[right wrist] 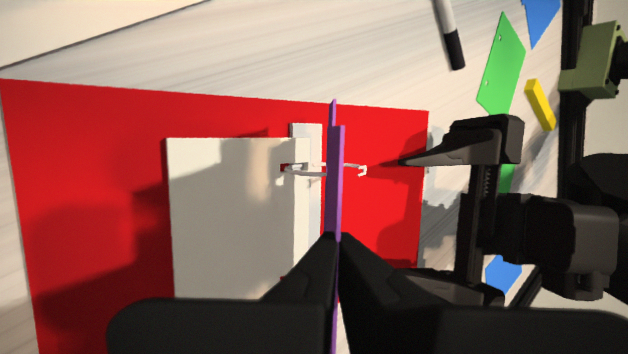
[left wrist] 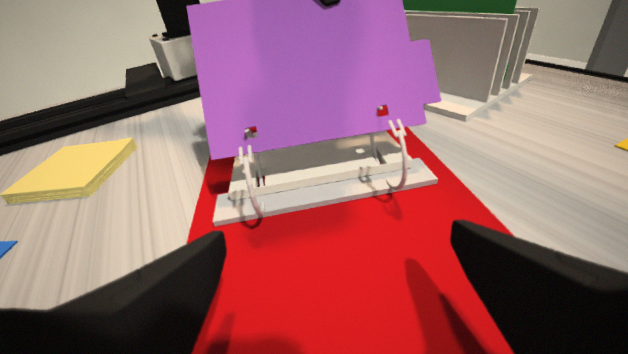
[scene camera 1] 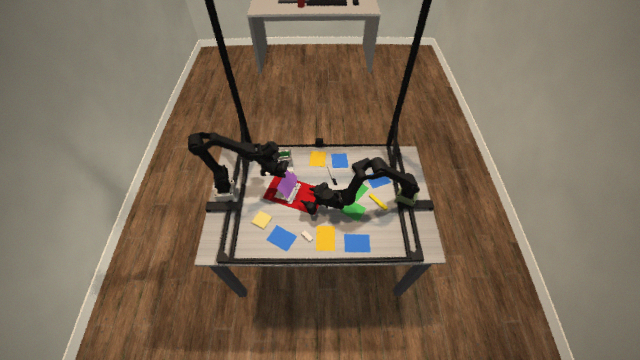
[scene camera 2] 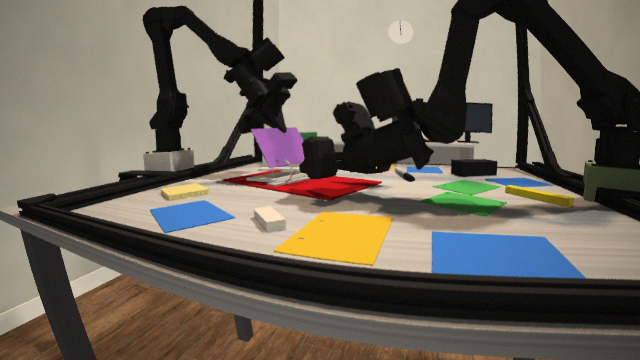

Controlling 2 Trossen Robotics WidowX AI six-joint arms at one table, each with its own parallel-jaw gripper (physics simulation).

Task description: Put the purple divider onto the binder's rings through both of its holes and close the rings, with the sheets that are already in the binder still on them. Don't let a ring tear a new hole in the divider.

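Pixels of known places: left gripper, fingertip midpoint: (right wrist: 394, 219) (left wrist: 337, 236) (scene camera 1: 305, 194); right gripper, fingertip midpoint: (right wrist: 334, 242) (left wrist: 332, 5) (scene camera 1: 285, 176) (scene camera 2: 284, 132); left arm's base at its link origin: (right wrist: 616, 61) (scene camera 1: 408, 192) (scene camera 2: 616, 165); right arm's base at its link origin: (left wrist: 188, 32) (scene camera 1: 223, 188) (scene camera 2: 168, 151).
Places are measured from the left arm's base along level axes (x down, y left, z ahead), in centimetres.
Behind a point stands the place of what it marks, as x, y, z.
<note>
The purple divider (scene camera 1: 287, 184) {-1.6, 25.4, 59.3} (scene camera 2: 280, 146) {-1.5, 26.4, 59.2} (left wrist: 310, 75) {-1.1, 25.1, 59.0} (right wrist: 334, 190) {-4.1, 21.3, 61.9} stands near upright above the red binder (scene camera 2: 330, 189) {5.5, 26.8, 44.4} (left wrist: 325, 260) {5.6, 25.4, 50.6} (right wrist: 380, 210) {5.5, 24.8, 47.2}. Its two holes sit just above the near ring tips in the left wrist view. Something pale shows in the left hole (left wrist: 250, 132) {1.5, 29.2, 57.5}. The near ring halves (left wrist: 250, 182) {1.9, 28.6, 52.9} (left wrist: 403, 162) {2.4, 20.9, 53.8} stand in front of its lower edge; the far halves rise behind it. White sheets (right wrist: 230, 215) {4.8, 24.5, 62.2} lie on the binder's far side. My right gripper (scene camera 2: 284, 130) {-4.3, 23.3, 61.8} (right wrist: 334, 242) {-4.3, 23.3, 61.8} is shut on the divider's top edge. My left gripper (left wrist: 337, 236) {2.4, 24.7, 49.3} is open and empty over the bare cover.
A sheet rack (left wrist: 455, 60) {2.0, 11.4, 69.0} stands behind the binder at the right of the left wrist view. A yellow pad (scene camera 2: 184, 191) {4.9, 47.6, 60.1} (left wrist: 70, 167) {4.9, 46.6, 62.2}, white block (scene camera 2: 269, 218) {4.7, 45.2, 35.8}, yellow sheet (scene camera 2: 340, 235) {5.7, 41.6, 28.4}, blue sheets, green sheets (scene camera 2: 465, 202) {5.7, 20.0, 22.6}, a marker (scene camera 2: 405, 174) {4.9, 7.8, 40.4} and yellow bar (scene camera 2: 539, 195) {5.0, 10.4, 12.4} lie around the binder.
</note>
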